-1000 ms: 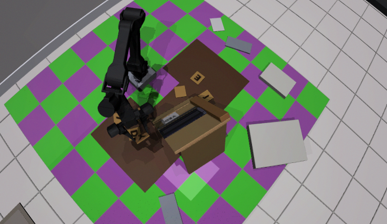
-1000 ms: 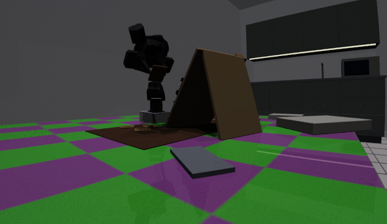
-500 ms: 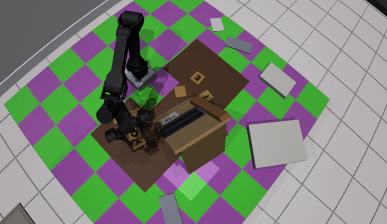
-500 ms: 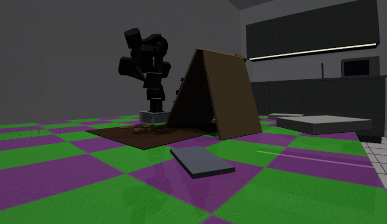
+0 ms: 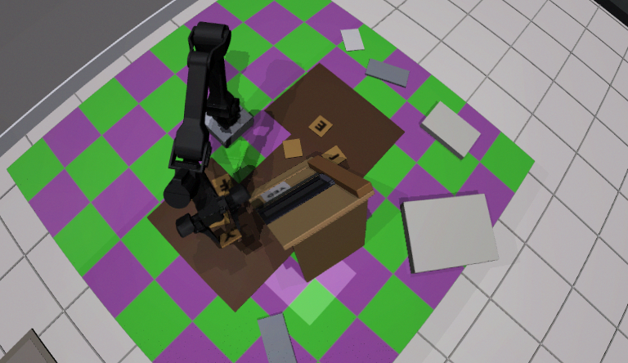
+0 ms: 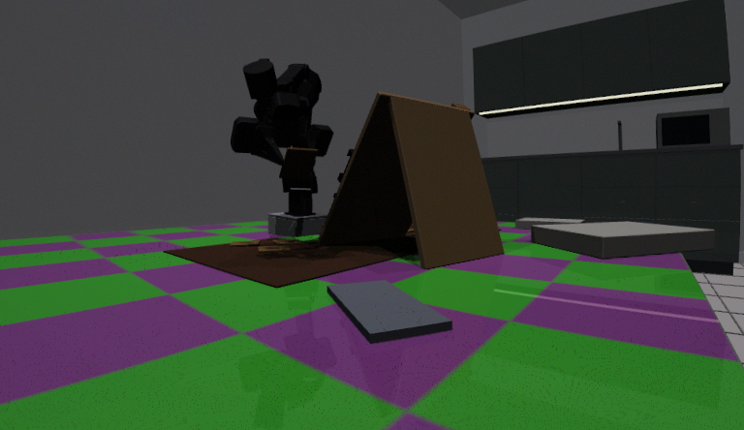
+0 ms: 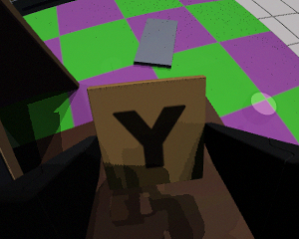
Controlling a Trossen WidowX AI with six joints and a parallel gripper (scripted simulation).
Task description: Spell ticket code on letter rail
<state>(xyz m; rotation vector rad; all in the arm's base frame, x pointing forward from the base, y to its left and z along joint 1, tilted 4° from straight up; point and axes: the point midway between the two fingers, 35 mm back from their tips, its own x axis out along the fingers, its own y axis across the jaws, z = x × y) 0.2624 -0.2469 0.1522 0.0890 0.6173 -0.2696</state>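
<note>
My gripper tip is now 18 cm to the right of the white ticket, 9 cm above it and 1 cm past it. Also, from my gripper tip: brown mat (25 cm to the left, 16 cm below, 9 cm behind); letter tile (right at my gripper tip); pale card (81 cm to the left, 22 cm behind, 16 cm below).
</note>
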